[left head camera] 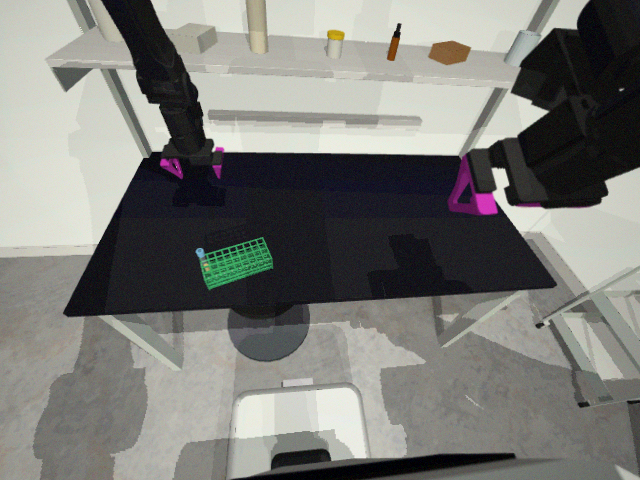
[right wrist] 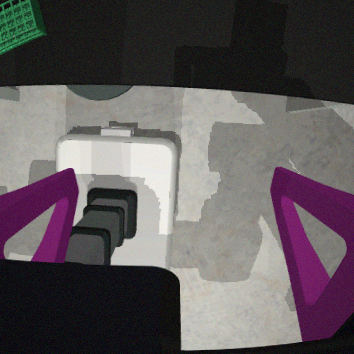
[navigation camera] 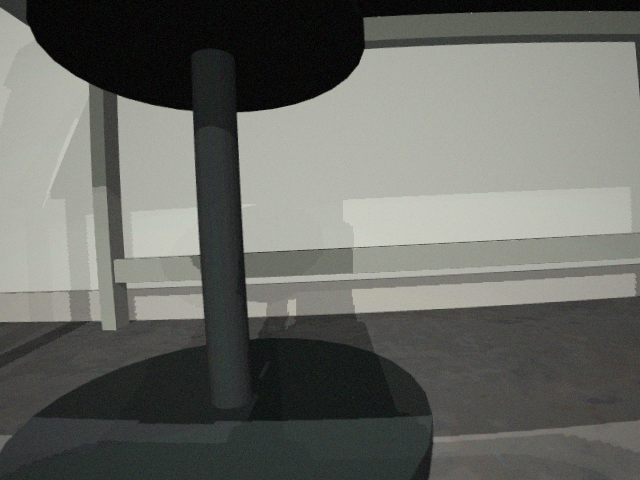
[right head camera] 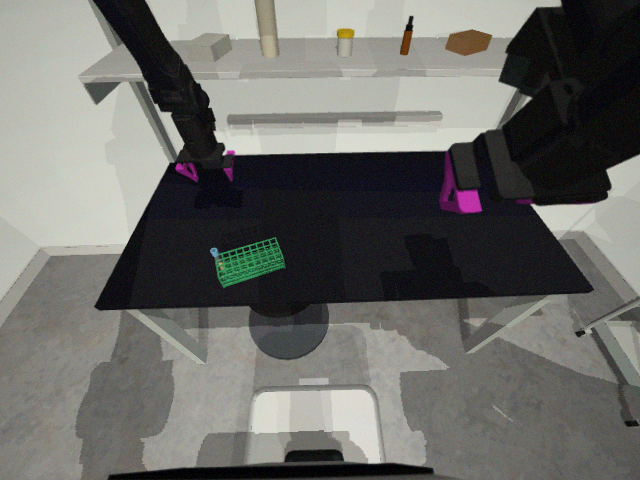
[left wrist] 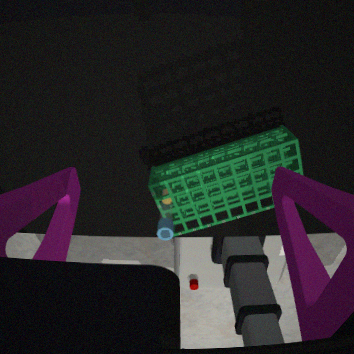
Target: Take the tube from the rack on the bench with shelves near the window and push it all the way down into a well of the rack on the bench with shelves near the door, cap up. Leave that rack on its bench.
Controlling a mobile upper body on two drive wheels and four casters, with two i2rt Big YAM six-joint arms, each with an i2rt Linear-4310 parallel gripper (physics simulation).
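Frame: origin at the left arm's base, x back, y up, z left, level; metres.
Where they show: left gripper, between the fingertips: (left head camera: 201, 177) (right head camera: 214, 179) (left wrist: 175, 177); right gripper, between the fingertips: (left head camera: 482, 203) (right wrist: 174, 178) (right head camera: 479, 201).
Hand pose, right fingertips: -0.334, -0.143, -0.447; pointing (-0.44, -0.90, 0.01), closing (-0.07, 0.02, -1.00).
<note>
After its pixels a point has its place, as x, y, z.
A green wire rack (left head camera: 237, 263) @(-0.555, -0.592, -0.044) (right head camera: 251, 262) @(-0.556, -0.592, -0.048) (left wrist: 225, 182) @(-0.575, -0.618, -0.034) (right wrist: 19, 22) @(-0.580, -0.590, -0.104) stands on the black bench top (left head camera: 320, 248) @(-0.646, -0.648, -0.303) (right head camera: 341, 248) @(-0.645, -0.648, -0.331), left of its middle in the head views. A tube with a blue cap (left head camera: 200, 252) @(-0.551, -0.529, 0.044) (right head camera: 214, 252) @(-0.549, -0.530, 0.044) (left wrist: 165, 229) @(-0.563, -0.529, 0.047) stands upright in the rack's back left corner well, cap up. My left gripper (left head camera: 199, 175) @(-0.703, -0.394, 0.037) (right head camera: 212, 178) @(-0.703, -0.394, 0.037) (left wrist: 175, 177) @(-0.703, -0.394, 0.037) is open and empty, above the bench behind the rack. My right gripper (right wrist: 174, 178) @(-0.334, -0.143, -0.447) is open and empty, at the right above the bench; one of its fingers is largely hidden in the head views.
A shelf (left head camera: 289, 64) @(-0.942, -0.191, -0.204) (right head camera: 305, 67) @(-0.932, -0.191, -0.223) above the bench's back holds a yellow-lidded jar (left head camera: 334, 44) @(-1.015, -0.155, -0.335) (right head camera: 344, 42) @(-1.015, -0.154, -0.336), an amber bottle (left head camera: 393, 45) @(-1.032, -0.151, -0.517) (right head camera: 406, 40) @(-1.031, -0.153, -0.519) and a brown hexagonal block (left head camera: 449, 52) @(-1.032, -0.157, -0.702) (right head camera: 468, 42) @(-1.029, -0.157, -0.705). A stool base (left head camera: 268, 335) @(-0.616, -1.379, -0.080) (right head camera: 288, 334) @(-0.613, -1.380, -0.084) (navigation camera: 330, 387) @(-0.741, -1.380, -0.199) stands under the front edge.
</note>
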